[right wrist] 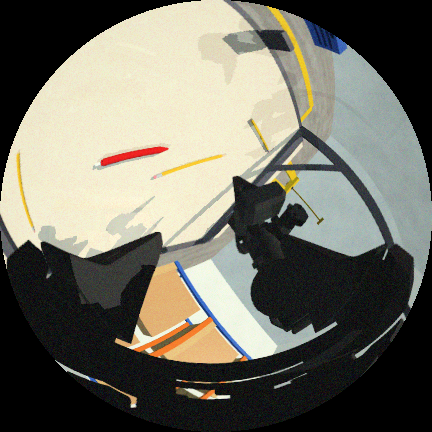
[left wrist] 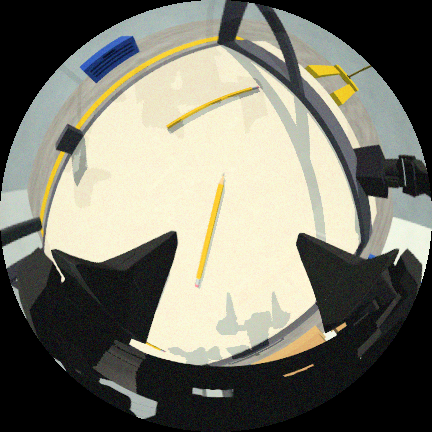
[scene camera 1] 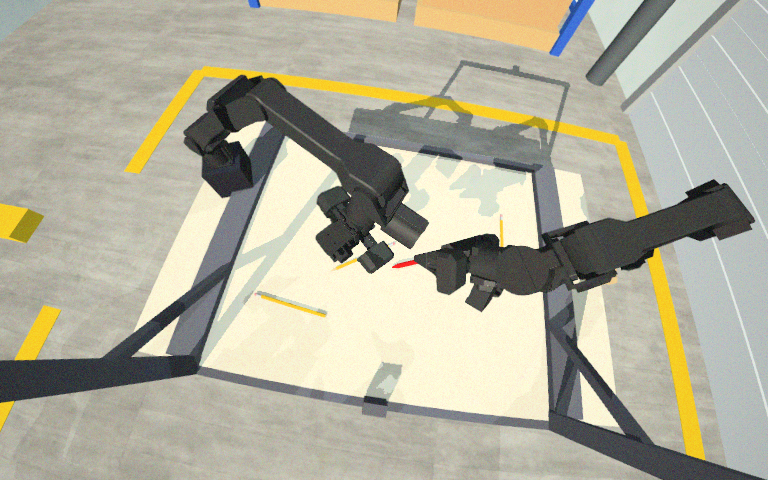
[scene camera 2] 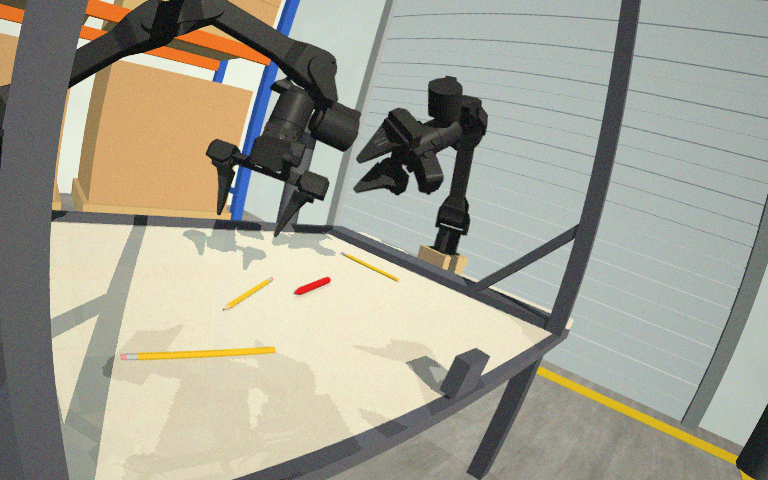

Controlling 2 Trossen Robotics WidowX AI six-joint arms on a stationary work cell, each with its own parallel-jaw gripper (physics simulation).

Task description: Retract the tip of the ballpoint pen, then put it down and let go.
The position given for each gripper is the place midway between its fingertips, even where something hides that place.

Observation:
The right gripper [scene camera 2: 355, 176] is open and holds nothing. Also in view: the left gripper [scene camera 2: 246, 225], a tan block [scene camera 2: 454, 263] and a dark frame [left wrist: 308, 96].
The left gripper shows as well in the right wrist view [right wrist: 234, 192], in the left wrist view [left wrist: 240, 238] and in scene camera 1 [scene camera 1: 346, 243]. The right gripper shows as well in the right wrist view [right wrist: 224, 240] and in scene camera 1 [scene camera 1: 428, 252]. The dark frame shows as well in the right wrist view [right wrist: 296, 139].

